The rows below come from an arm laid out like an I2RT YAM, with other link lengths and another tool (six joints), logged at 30 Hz.
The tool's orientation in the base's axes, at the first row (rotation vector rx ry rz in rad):
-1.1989, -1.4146, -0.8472
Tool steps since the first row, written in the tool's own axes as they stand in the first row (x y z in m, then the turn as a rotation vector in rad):
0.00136, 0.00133, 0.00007, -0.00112, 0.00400, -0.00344
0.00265, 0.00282, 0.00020, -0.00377, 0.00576, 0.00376
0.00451, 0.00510, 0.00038, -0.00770, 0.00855, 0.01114
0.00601, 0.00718, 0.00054, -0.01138, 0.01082, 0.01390
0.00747, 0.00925, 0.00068, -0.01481, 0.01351, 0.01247
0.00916, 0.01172, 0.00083, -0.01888, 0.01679, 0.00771
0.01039, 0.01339, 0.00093, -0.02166, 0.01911, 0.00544
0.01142, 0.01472, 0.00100, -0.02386, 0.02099, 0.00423
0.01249, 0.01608, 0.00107, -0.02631, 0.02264, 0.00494
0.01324, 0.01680, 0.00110, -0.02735, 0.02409, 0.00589
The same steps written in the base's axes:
0.00133, 0.00070, 0.00117, 0.00471, -0.00250, -0.00083
0.00280, 0.00147, 0.00224, 0.00436, 0.00414, -0.00504
0.00504, 0.00262, 0.00377, 0.00489, 0.01092, -0.01064
0.00708, 0.00362, 0.00498, 0.00616, 0.01327, -0.01502
0.00911, 0.00458, 0.00615, 0.00896, 0.01183, -0.01836
0.01153, 0.00571, 0.00751, 0.01317, 0.00725, -0.02172
0.01318, 0.00649, 0.00851, 0.01586, 0.00507, -0.02422
0.01449, 0.00711, 0.00935, 0.01788, 0.00391, -0.02632
0.01584, 0.00775, 0.01024, 0.01916, 0.00445, -0.02902
0.01656, 0.00813, 0.01089, 0.02025, 0.00547, -0.03038

